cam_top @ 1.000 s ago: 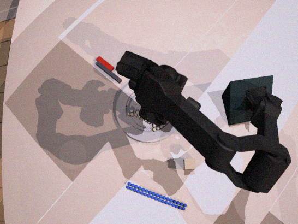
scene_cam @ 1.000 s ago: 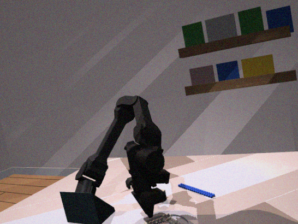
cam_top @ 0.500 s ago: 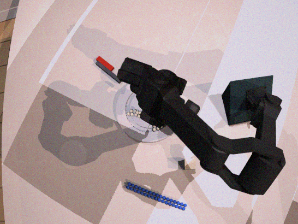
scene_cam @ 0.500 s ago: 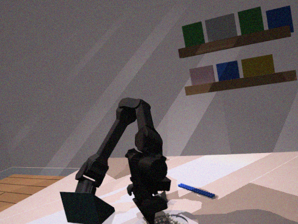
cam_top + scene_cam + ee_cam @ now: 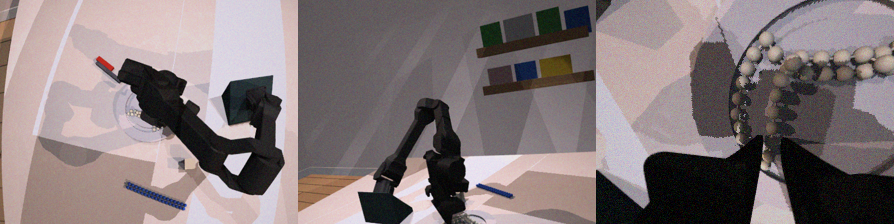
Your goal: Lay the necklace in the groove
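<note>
The round bead board lies 4 cm ahead of my gripper tip, 1 cm to the right of it and 1 cm below it. Also, from my gripper tip: small beige cube: 3 cm behind, 18 cm to the left; then grey block: 15 cm ahead, 17 cm to the right, 1 cm below.
</note>
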